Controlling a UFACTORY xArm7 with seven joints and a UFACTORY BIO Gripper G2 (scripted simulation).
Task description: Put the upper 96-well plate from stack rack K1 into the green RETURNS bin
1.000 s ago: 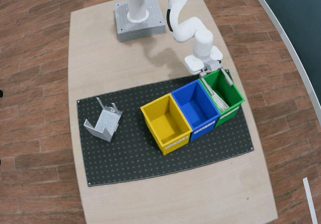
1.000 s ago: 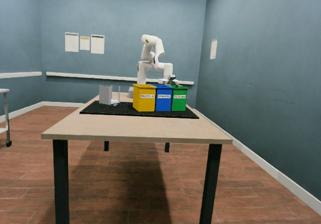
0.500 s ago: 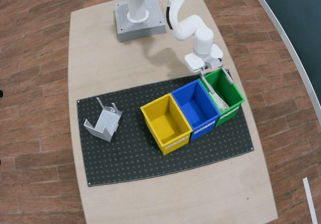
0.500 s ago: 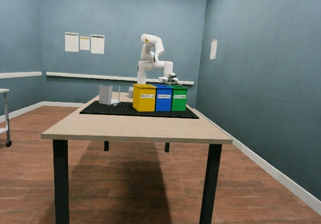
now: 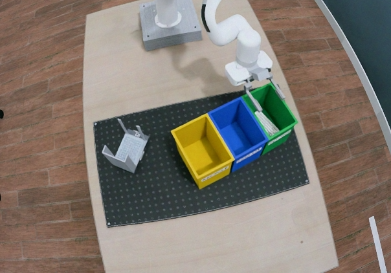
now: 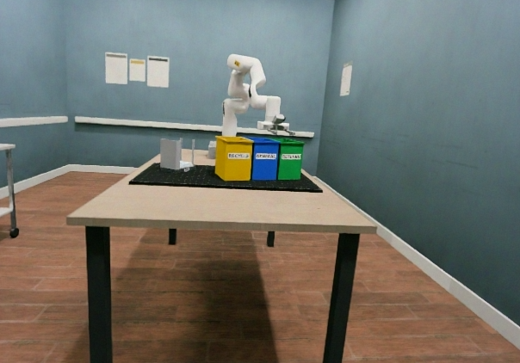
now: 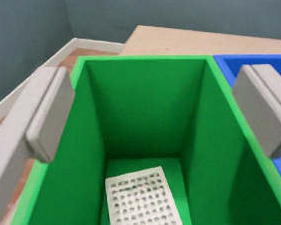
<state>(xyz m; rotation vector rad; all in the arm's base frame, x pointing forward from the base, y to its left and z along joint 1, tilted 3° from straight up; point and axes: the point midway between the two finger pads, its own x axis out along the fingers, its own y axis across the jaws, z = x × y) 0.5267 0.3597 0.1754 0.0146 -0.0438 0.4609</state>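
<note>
Now: the green returns bin 130 mm below my hand, 20 mm ahead of it and 10 mm to the left of it. Round my hand: yellow bin (230 mm to the right, 130 mm below, 130 mm ahead); blue bin (130 mm below, 110 mm to the right, 80 mm ahead).
</note>
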